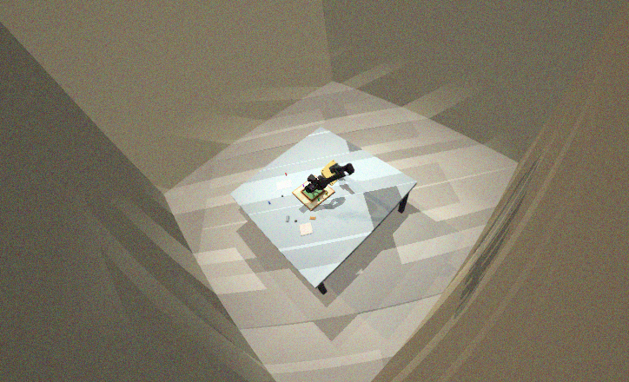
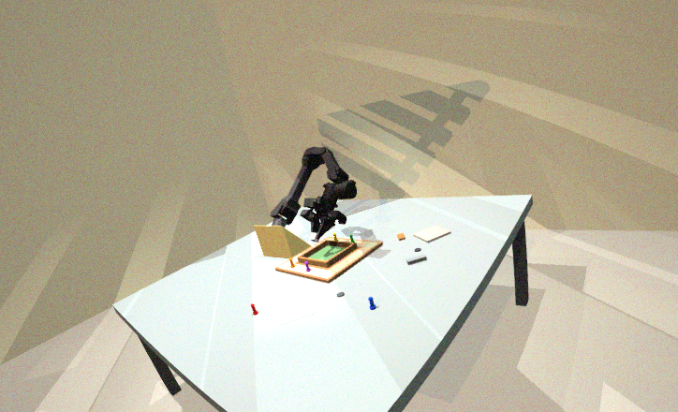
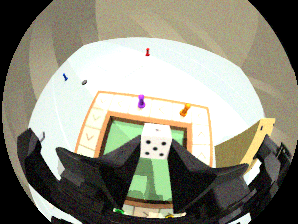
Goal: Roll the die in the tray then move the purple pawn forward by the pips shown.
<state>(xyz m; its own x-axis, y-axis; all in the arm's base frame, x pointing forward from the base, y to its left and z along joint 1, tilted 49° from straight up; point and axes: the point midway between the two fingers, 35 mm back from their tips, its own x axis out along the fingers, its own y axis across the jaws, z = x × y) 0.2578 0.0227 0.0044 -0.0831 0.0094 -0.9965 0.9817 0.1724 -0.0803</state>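
My gripper tip is now right at the white die. Round my gripper tip: orange pawn: 60 mm behind, 90 mm to the right, 60 mm below; then green tray: 10 mm ahead, 30 mm to the left, 80 mm below; then purple pawn: 30 mm ahead, 90 mm to the right, 60 mm below.
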